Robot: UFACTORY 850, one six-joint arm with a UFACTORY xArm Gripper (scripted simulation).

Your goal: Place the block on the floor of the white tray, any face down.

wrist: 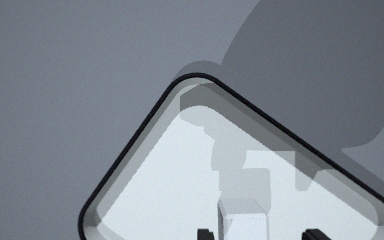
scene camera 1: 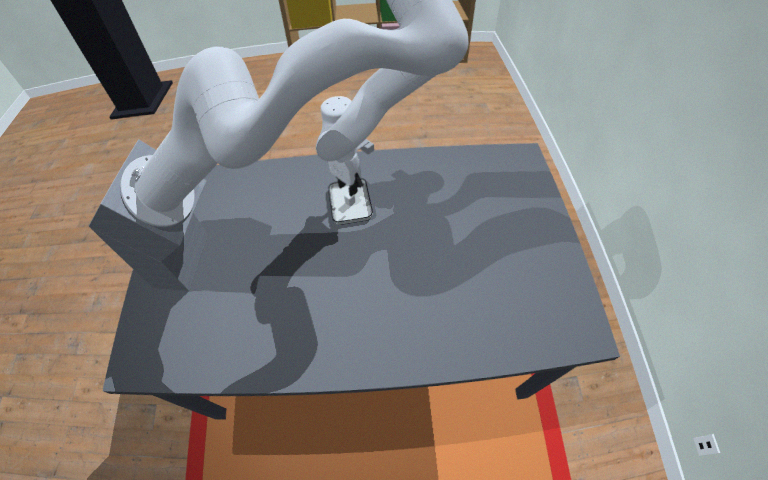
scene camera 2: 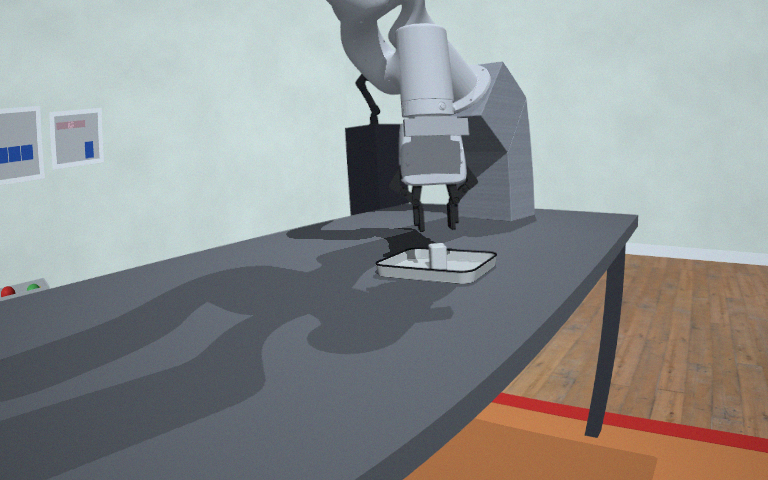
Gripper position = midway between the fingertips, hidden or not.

Observation:
I see my gripper (scene camera 1: 348, 190) and a white tray (scene camera 2: 413, 263).
The white tray shows as well in the wrist view (wrist: 202, 141) and in scene camera 1 (scene camera 1: 362, 207).

